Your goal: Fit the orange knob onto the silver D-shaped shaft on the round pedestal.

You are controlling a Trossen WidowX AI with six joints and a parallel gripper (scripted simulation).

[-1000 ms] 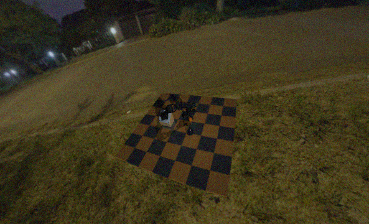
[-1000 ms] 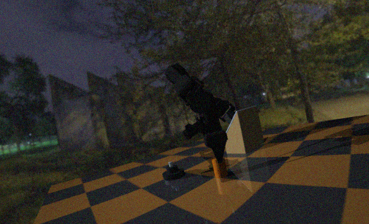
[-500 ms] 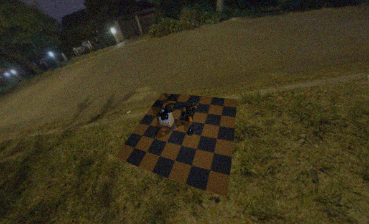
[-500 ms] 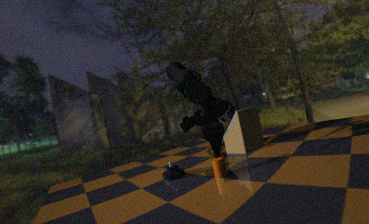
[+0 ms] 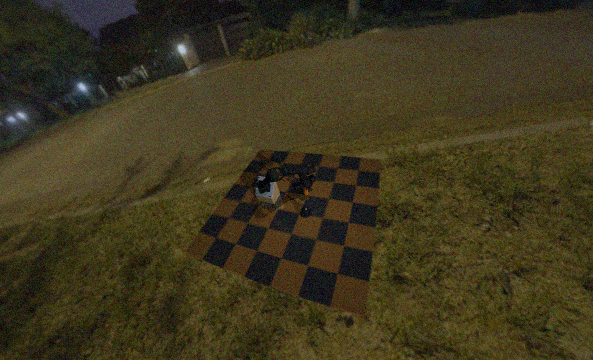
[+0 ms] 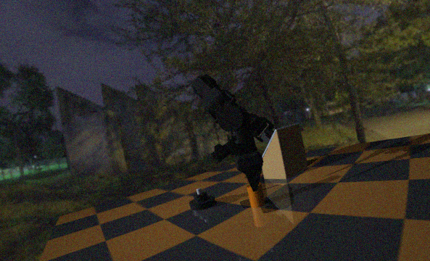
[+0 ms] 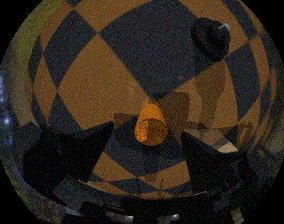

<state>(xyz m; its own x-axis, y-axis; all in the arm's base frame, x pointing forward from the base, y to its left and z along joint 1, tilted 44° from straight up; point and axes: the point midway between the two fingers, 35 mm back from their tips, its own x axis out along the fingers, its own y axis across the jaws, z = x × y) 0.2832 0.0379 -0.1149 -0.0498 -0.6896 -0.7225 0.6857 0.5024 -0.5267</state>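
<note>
The orange knob is 1 cm below my gripper tip. From my gripper tip the other things lie so: round pedestal 6 cm ahead, 19 cm to the right, 3 cm below.
</note>
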